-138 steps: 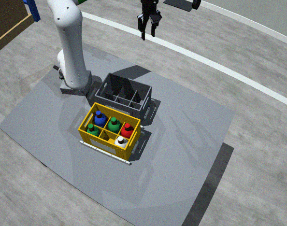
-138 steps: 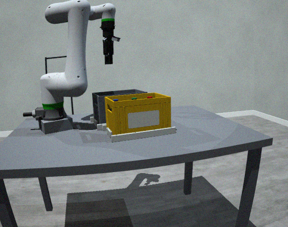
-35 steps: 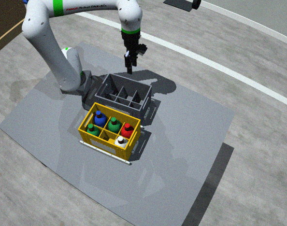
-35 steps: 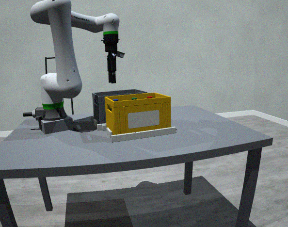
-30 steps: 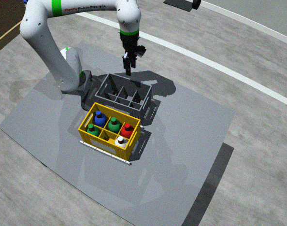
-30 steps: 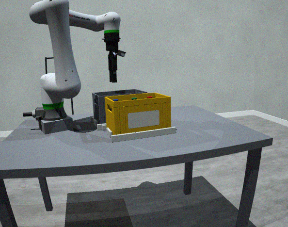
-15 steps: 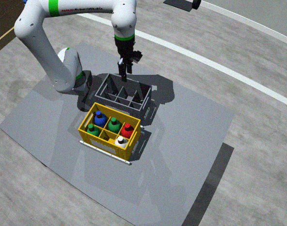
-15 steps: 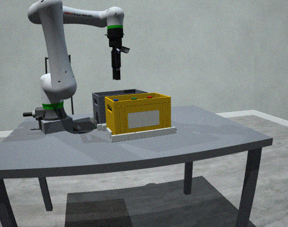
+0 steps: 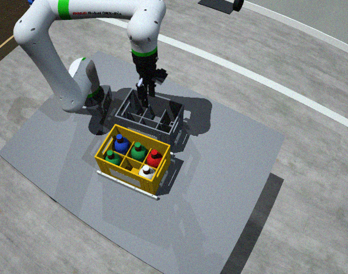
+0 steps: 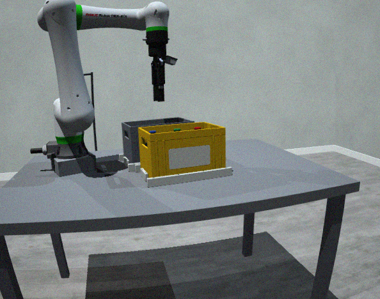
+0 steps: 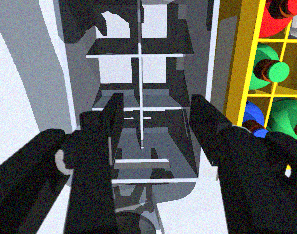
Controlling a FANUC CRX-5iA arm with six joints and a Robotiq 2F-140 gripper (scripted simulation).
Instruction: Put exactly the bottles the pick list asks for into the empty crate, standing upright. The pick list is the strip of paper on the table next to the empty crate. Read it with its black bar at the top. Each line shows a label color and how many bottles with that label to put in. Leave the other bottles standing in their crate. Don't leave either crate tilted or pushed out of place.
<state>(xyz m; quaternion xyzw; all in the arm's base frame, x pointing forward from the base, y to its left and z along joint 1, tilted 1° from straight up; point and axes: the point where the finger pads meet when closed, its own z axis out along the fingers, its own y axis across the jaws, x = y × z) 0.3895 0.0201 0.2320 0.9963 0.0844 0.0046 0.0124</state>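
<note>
My gripper is now 21 cm above the blue bottle, 17 cm to the left of it and 4 cm past it. From my hand the other things lie so: red bottle: 21 cm below, 15 cm to the right, 13 cm ahead; green bottle: 21 cm below, 16 cm to the right, 5 cm ahead; grey crate: 21 cm below, 2 cm to the left, 1 cm behind.
</note>
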